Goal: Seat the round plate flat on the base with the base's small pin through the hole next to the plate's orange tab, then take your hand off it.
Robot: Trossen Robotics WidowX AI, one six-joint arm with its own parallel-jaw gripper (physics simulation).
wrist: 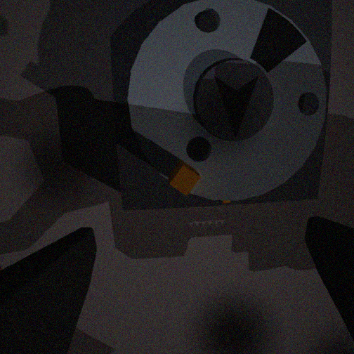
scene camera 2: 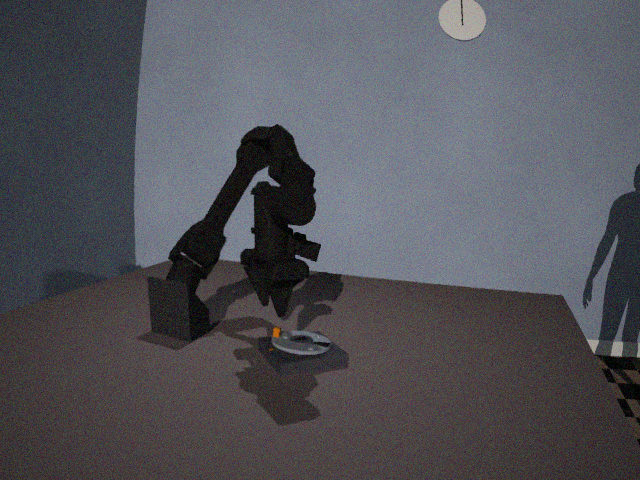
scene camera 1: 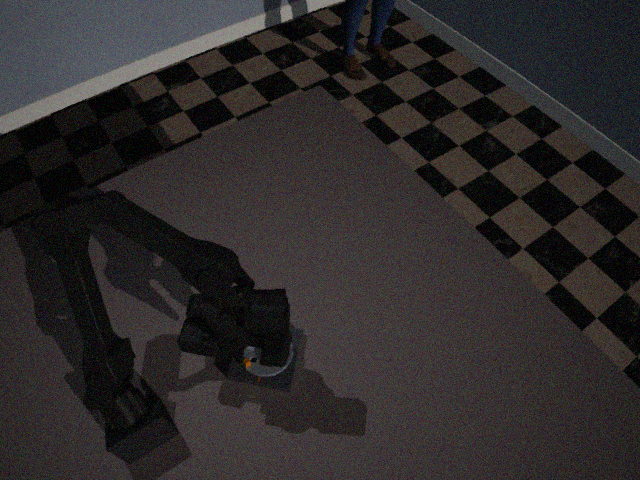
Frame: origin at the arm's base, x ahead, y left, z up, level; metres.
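Seen in the pictures: gripper, fingertip midpoint: (scene camera 2: 272, 311) (scene camera 1: 244, 359); arm's base, link origin: (scene camera 2: 176, 292) (scene camera 1: 131, 421).
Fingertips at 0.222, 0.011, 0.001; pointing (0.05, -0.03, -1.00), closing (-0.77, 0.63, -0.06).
Offsets run from my fingertips to a thing's top centre, as dx, dy, dz. "*": to the spot under its first point. Level surfaces: height alone.
The round grey plate {+0.049, +0.019, -0.033} (scene camera 1: 266, 370) (scene camera 2: 295, 349) (wrist: 160, 85) lies over the dark square base {+0.048, +0.018, -0.049} (scene camera 1: 279, 382) (scene camera 2: 338, 359) (wrist: 137, 194), around its central boss (wrist: 234, 112). I cannot tell if it is fully flat. Its orange tab {+0.004, +0.009, -0.033} (scene camera 1: 247, 362) (scene camera 2: 276, 332) (wrist: 185, 179) is apart from a small orange mark {* +0.011, -0.024, -0.062} (scene camera 1: 258, 378) (scene camera 2: 270, 349) (wrist: 226, 201) at the base's edge. The hole (wrist: 199, 149) beside the tab looks dark; no pin shows in it. My gripper (scene camera 2: 273, 308) (wrist: 202, 234) is open and empty, above the tab side of the plate. The arm hides part of the plate in scene camera 1.
The arm's mount (scene camera 1: 142, 431) (scene camera 2: 170, 310) stands on the table {dz -0.087} (scene camera 1: 413, 330) (scene camera 2: 465, 382). A dark shape (wrist: 90, 135) lies beside the base in the wrist view; I cannot tell if it is solid or shadow. A person's legs (scene camera 1: 353, 31) show past the table's far corner.
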